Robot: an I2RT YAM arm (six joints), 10 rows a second.
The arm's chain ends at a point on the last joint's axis. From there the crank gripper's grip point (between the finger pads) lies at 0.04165 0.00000 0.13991 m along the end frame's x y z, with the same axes.
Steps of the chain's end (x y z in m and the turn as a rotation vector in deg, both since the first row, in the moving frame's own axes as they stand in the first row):
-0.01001 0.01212 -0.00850 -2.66 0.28 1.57
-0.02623 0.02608 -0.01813 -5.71 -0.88 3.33
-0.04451 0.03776 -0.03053 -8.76 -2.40 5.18
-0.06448 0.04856 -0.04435 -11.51 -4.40 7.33
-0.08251 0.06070 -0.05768 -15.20 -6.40 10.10
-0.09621 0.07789 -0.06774 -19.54 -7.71 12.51
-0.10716 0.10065 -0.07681 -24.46 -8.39 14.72
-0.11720 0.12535 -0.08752 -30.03 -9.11 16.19
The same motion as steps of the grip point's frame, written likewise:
-0.00943 0.01976 -0.00888 -2.66 0.28 1.57
-0.02885 0.04238 -0.01832 -5.71 -0.88 3.33
-0.05151 0.06265 -0.03084 -8.76 -2.40 5.18
-0.07736 0.08128 -0.04494 -11.51 -4.40 7.33
-0.10198 0.10357 -0.05982 -15.20 -6.40 10.10
-0.12095 0.13191 -0.07309 -19.54 -7.71 12.51
-0.13602 0.16666 -0.08715 -24.46 -8.39 14.72
-0.15022 0.20380 -0.10463 -30.03 -9.11 16.19

